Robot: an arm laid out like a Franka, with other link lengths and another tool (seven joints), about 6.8 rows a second.
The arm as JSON. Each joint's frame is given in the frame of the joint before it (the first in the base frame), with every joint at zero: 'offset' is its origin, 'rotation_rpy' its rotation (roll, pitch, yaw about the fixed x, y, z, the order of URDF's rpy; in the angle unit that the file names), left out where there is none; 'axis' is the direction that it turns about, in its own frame. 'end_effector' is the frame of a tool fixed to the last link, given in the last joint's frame.
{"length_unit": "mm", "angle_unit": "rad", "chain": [
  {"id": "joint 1", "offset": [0.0, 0.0, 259.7], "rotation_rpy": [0.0, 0.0, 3.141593], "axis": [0.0, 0.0, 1.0]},
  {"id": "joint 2", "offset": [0.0, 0.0, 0.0], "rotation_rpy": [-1.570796, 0.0, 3.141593], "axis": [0.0, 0.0, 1.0]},
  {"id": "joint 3", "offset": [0.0, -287.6, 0.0], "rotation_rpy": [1.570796, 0.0, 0.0], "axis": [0.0, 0.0, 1.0]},
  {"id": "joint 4", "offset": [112.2, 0.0, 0.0], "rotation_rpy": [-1.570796, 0.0, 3.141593], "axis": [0.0, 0.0, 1.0]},
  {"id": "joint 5", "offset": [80.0, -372.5, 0.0], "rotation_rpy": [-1.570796, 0.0, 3.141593], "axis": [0.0, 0.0, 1.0]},
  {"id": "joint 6", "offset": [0.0, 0.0, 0.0], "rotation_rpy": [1.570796, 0.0, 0.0], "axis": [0.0, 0.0, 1.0]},
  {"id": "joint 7", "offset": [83.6, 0.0, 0.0], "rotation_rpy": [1.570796, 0.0, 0.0], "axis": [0.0, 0.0, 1.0]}
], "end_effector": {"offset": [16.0, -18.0, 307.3], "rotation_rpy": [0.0, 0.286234, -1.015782]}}
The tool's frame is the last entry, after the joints.
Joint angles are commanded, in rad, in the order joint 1, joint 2, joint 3, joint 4, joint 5, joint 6, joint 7. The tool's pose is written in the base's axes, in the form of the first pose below.
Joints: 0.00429, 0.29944, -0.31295, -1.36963, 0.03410, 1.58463, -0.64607
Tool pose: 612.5 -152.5 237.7 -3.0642 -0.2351 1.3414
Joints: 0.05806, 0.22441, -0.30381, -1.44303, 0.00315, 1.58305, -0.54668
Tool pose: 602.0 -121.7 249.8 -3.0660 -0.2213 1.3023
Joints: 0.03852, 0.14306, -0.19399, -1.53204, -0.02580, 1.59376, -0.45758
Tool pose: 590.9 -76.0 256.2 -3.0666 -0.2249 1.3014
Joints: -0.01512, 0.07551, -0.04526, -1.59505, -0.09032, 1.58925, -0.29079
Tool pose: 579.2 -40.7 266.0 -3.0867 -0.1745 1.2390
